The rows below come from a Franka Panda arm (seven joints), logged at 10 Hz.
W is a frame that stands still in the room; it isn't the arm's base.
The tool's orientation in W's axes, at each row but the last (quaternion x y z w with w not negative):
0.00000, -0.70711, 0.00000, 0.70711
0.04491, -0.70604, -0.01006, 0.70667
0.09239, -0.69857, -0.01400, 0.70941
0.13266, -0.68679, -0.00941, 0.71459
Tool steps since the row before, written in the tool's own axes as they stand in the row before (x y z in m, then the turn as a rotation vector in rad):
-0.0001, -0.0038, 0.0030, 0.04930, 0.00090, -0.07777
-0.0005, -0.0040, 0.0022, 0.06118, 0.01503, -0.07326
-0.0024, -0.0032, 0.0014, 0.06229, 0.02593, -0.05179
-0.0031, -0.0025, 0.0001, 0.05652, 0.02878, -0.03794
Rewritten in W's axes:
-0.0030, -0.0038, -0.0001, 0.07777, 0.00090, 0.04930
-0.0020, -0.0041, -0.0008, 0.07260, 0.01383, 0.06224
-0.0011, -0.0029, -0.0028, 0.05010, 0.02198, 0.06513
0.0001, -0.0018, -0.0035, 0.03567, 0.02341, 0.06035

